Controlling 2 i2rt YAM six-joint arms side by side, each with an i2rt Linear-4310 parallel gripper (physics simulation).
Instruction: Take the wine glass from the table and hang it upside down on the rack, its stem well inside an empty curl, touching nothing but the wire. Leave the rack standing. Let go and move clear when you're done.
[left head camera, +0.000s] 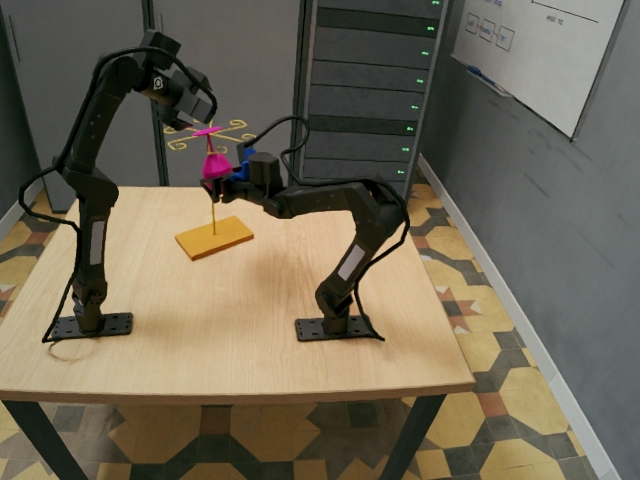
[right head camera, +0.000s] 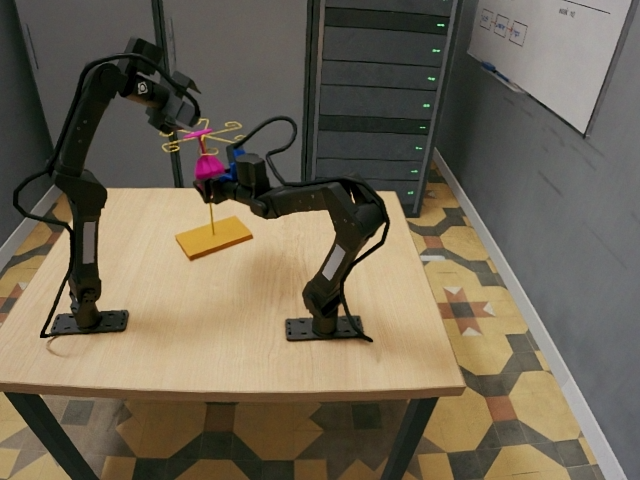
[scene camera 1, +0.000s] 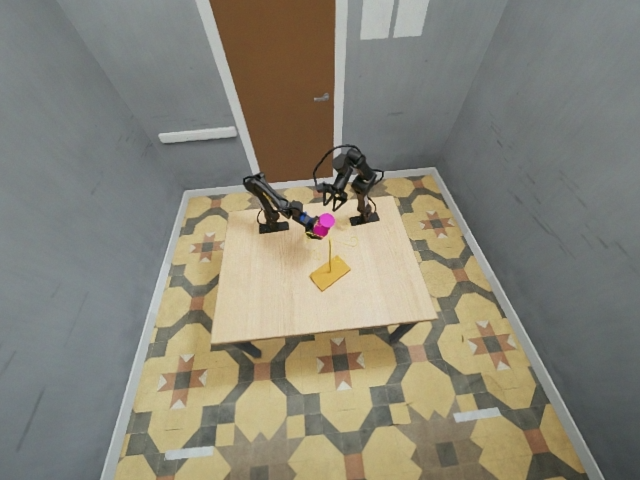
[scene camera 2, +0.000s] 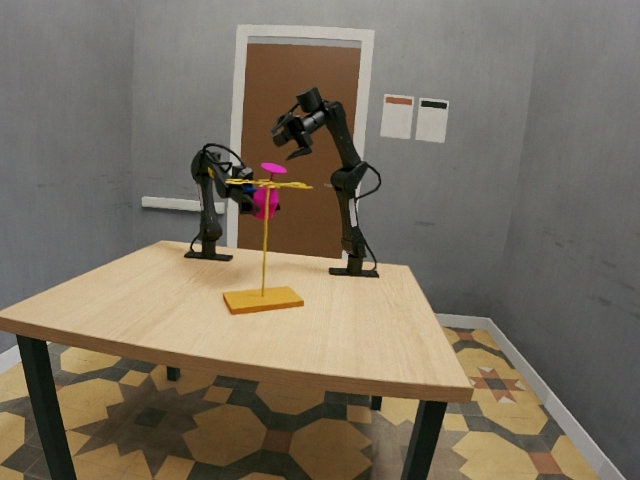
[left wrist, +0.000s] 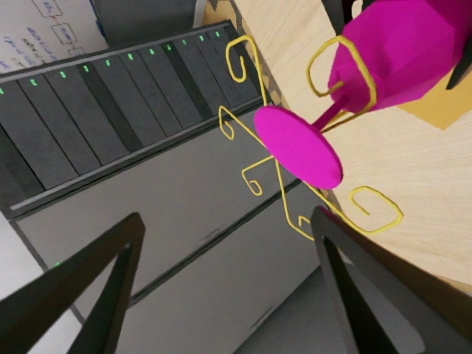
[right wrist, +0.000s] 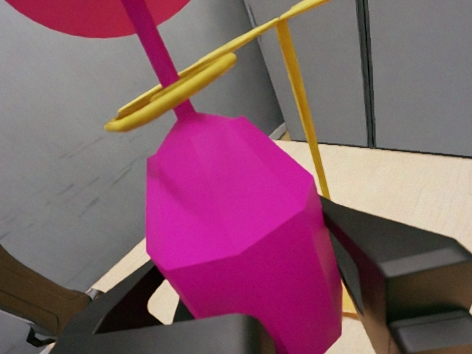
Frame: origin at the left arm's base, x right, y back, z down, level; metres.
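Seen in the pictures: left gripper, fingertip midpoint: (scene camera 1: 329, 209) (scene camera 2: 279, 146) (left wrist: 228, 216); right gripper, fingertip midpoint: (left head camera: 211, 177) (right head camera: 204, 179) (scene camera 1: 325, 234) (scene camera 2: 270, 209); left arm's base, origin of the base link: (left head camera: 93, 327) (right head camera: 90, 323) (scene camera 1: 364, 219) (scene camera 2: 353, 273); right arm's base, origin of the base link: (left head camera: 334, 329) (right head camera: 324, 329) (scene camera 1: 274, 227) (scene camera 2: 208, 257).
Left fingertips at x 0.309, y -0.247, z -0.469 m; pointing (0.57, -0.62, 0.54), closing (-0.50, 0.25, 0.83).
Note:
Pixels of each thing's top centre, then the offset from my left fingertips to it. "spot": a spot on its surface instead. Level surfaces: height alone.
- magenta wine glass, middle of its top: (left wrist: 280, 125) (left head camera: 213, 129) (right head camera: 203, 131) (scene camera 2: 269, 163) (scene camera 1: 322, 215) dz +0.053, dx +0.028, dy +0.012 m
- yellow rack, middle of its top: (right wrist: 278, 16) (left head camera: 209, 133) (right head camera: 203, 135) (scene camera 1: 330, 239) dz +0.107, dx +0.017, dy -0.091 m
- curl, surface spot: (right wrist: 145, 114) spot: dz +0.108, dx +0.056, dy +0.031 m
- wooden table, its level: dz +0.469 m
The magenta wine glass (left head camera: 217, 165) (right head camera: 209, 167) (scene camera 1: 325, 222) (scene camera 2: 272, 198) (left wrist: 400, 50) (right wrist: 230, 200) is upside down in the air, slightly tilted, foot up. My right gripper (left head camera: 214, 188) (right wrist: 250, 215) is shut on its bowl. The yellow rack (left head camera: 227, 240) (right head camera: 222, 240) (scene camera 1: 330, 276) (right wrist: 302, 100) stands upright on its flat base. In the right wrist view the stem passes between the near wire of a curl (left wrist: 371, 85) (right wrist: 145, 114) and the arm behind, just above the bowl. Whether glass touches wire, I cannot tell. My left gripper (scene camera 2: 283, 144) (left wrist: 228, 216) is open and empty, above the rack.
Other curls of the rack spread around its top, one of them (left wrist: 400, 212) near the left gripper's finger in the left wrist view. The wooden table (left head camera: 206, 361) carries both arms' base plates. A server cabinet (left head camera: 361, 93) stands behind the table.

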